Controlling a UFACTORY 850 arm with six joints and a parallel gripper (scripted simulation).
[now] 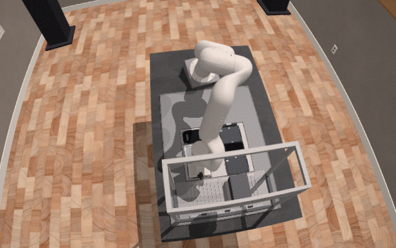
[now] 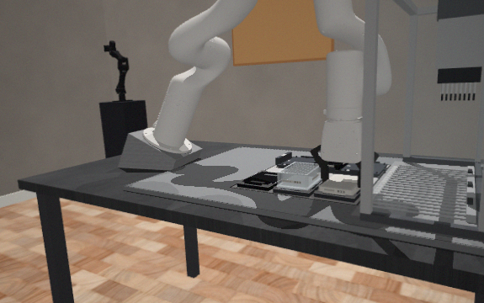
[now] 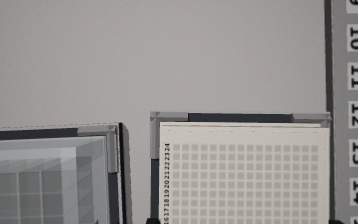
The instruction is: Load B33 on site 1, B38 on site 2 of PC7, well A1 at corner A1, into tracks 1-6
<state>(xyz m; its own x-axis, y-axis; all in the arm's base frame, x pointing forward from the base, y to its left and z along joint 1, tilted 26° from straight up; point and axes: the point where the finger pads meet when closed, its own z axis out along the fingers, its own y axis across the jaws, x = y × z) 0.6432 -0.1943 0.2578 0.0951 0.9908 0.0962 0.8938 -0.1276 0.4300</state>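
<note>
Now: hand 20 mm above the nest S3. Round my hand: nest S1: 220 mm behind, 20 mm below, 10 mm to the left; black 96-well plate B38: 240 mm to the left, 80 mm behind, 10 mm below; dark carrier PC7: 240 mm to the left, 90 mm behind, 10 mm below.
</note>
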